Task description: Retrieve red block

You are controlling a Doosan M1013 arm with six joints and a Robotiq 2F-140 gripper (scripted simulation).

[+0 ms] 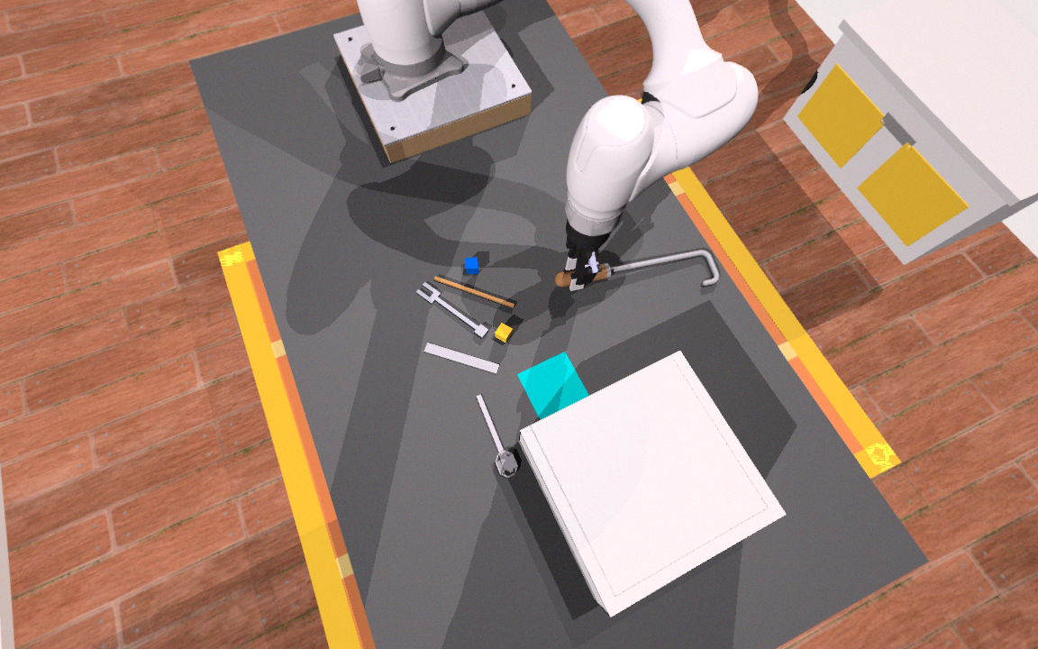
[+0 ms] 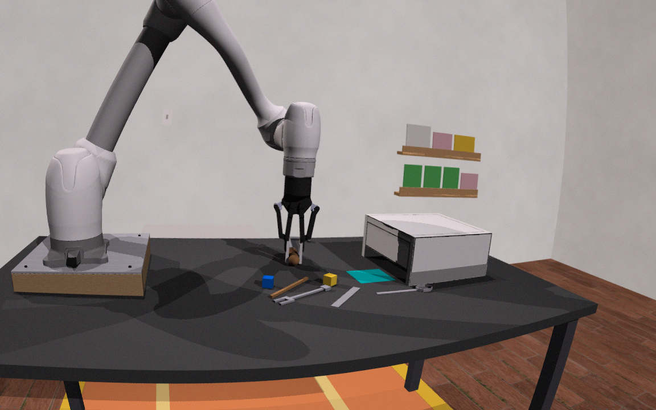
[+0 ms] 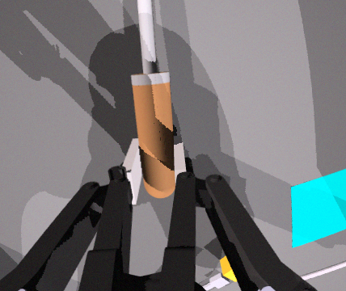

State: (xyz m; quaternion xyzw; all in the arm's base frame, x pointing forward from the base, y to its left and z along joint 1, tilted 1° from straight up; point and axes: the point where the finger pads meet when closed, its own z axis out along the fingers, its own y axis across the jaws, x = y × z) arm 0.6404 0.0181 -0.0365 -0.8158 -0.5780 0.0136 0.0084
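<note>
My gripper is now 80 mm short of the hook tool, 110 mm to the right of it and 30 mm above it. The rest, counted from my hand: wooden stick: 90 mm behind, 190 mm to the right, 30 mm below; yellow block: 20 mm ahead, 190 mm to the right, 30 mm below; blue cube: 140 mm behind, 160 mm to the right, 30 mm below.
</note>
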